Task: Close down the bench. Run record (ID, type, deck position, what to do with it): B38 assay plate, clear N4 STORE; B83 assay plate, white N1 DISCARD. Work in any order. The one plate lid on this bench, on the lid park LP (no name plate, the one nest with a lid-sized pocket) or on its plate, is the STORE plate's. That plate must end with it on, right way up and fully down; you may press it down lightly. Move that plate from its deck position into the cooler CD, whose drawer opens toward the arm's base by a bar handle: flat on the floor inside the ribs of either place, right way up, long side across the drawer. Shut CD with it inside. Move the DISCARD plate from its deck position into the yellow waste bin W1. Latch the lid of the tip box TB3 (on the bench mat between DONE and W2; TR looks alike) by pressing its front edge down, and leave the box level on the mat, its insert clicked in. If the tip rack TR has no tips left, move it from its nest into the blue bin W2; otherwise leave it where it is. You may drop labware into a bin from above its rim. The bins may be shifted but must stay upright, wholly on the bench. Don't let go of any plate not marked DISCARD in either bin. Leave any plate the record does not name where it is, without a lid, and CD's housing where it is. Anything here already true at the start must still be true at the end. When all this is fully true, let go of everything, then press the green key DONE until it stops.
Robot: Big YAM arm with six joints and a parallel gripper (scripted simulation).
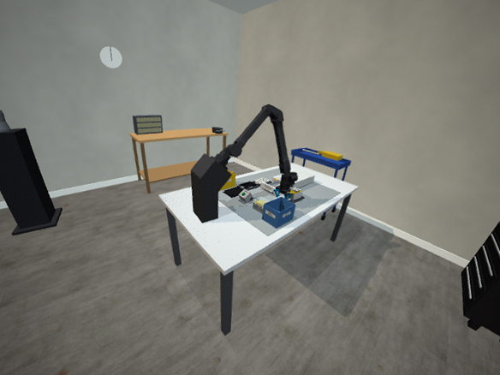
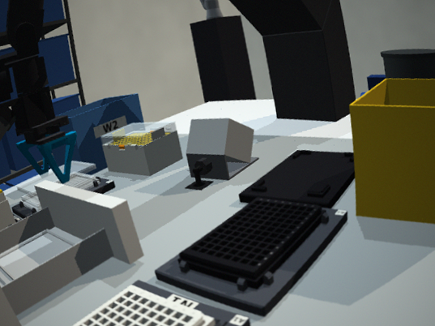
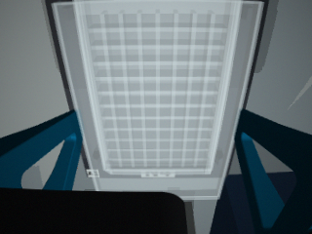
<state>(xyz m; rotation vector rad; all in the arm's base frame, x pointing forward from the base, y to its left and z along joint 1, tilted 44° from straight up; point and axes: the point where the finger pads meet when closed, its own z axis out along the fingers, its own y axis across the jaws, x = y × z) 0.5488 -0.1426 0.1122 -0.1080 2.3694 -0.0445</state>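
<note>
Right now my hand is right at the clear plate lid. From my hand the other things lie so: tip rack TR (17 cm ahead, 2 cm to the left, 1 cm above); tip box TB3 (18 cm behind, 1 cm to the left, 1 cm below); clear plate (3 cm below).
</note>
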